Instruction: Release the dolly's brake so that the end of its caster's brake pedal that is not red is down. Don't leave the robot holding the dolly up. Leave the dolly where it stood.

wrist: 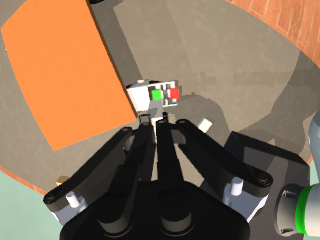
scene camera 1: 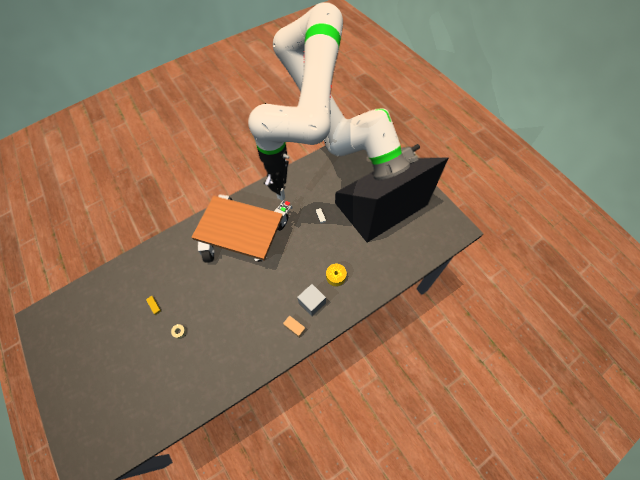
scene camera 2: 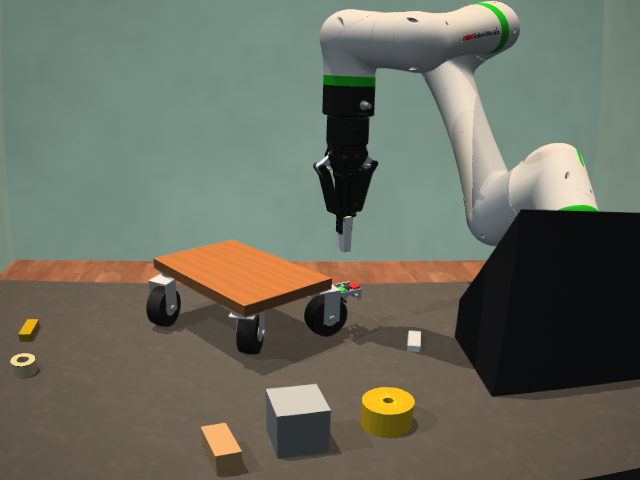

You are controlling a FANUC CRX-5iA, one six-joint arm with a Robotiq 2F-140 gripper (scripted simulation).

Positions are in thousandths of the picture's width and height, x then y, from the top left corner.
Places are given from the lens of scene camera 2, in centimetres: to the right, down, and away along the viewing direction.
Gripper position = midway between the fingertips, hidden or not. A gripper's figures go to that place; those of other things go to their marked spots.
my gripper (scene camera 2: 537,520): 4, 2, 115
grey cube (scene camera 2: 466,872): -3, 23, 78
